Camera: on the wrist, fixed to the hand. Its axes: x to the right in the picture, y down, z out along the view.
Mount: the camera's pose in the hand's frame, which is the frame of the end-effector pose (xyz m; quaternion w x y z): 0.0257 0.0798 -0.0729 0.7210 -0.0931 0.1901 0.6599
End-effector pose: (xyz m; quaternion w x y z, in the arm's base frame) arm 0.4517 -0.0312 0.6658 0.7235 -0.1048 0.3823 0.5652
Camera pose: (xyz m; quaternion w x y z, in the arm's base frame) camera 0.3501 -0.0277 0.6209 0.0662 0.0019 0.4297 0.9005
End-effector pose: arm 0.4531 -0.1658 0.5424 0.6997 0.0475 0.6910 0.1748
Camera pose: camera 0.3667 -0.0960 0.5396 0.2622 0.3919 0.5836 0.6611
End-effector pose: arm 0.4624 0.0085 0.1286 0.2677 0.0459 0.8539 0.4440
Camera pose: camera 0.3915 0.0111 0.2141 0.2580 -0.4872 -0.5949 -0.5850
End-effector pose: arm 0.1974 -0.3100 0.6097 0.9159 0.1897 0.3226 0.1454
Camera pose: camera 0.1581 -0.2108 0.5787 0.5207 0.2367 0.2680 0.7753
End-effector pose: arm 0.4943 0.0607 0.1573 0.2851 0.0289 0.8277 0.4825
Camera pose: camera 0.4182 0.0545 0.2380 0.2675 -0.4487 -0.5869 -0.6185
